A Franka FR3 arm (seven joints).
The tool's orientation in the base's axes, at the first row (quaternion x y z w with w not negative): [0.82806 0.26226 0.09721 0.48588]
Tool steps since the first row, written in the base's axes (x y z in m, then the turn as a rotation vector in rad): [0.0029 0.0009 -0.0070 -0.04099 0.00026 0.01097]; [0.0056 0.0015 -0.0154 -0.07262 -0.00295 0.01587]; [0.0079 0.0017 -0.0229 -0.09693 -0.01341 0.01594]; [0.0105 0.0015 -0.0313 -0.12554 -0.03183 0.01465]
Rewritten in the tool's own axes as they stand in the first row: [0.0036 -0.0054 0.0041 -0.03547 -0.00465 -0.02282]; [0.0070 -0.0119 0.0090 -0.06431 -0.00995 -0.03605]; [0.0097 -0.0176 0.0137 -0.09035 -0.01407 -0.03831]; [0.0126 -0.0238 0.0192 -0.12410 -0.01771 -0.03567]
